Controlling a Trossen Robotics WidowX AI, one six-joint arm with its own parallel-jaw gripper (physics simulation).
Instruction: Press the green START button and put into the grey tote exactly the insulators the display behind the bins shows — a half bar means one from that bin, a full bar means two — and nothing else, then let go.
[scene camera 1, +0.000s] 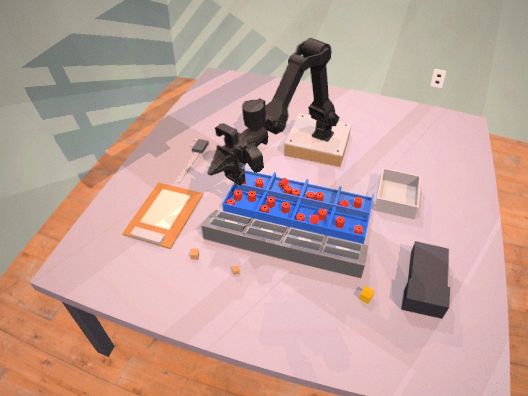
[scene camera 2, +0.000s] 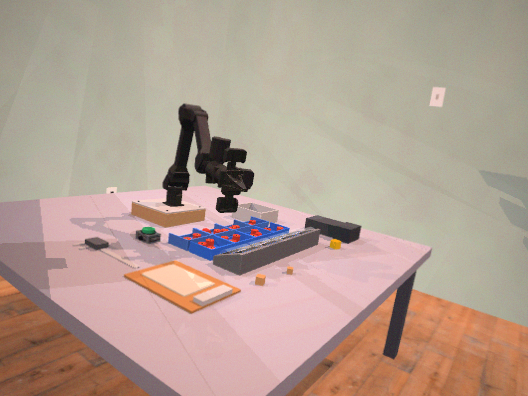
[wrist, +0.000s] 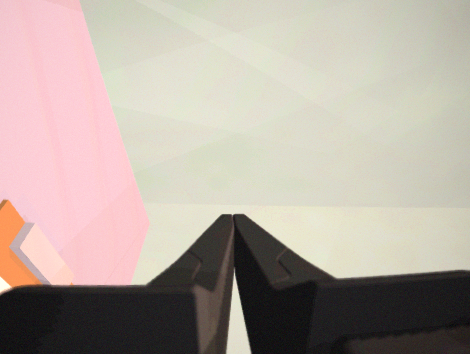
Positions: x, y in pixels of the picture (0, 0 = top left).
my gripper: scene camera 1; scene camera 2 244, 190; wrist
same spot on my gripper: (wrist: 283, 296) = (scene camera 1: 229, 161)
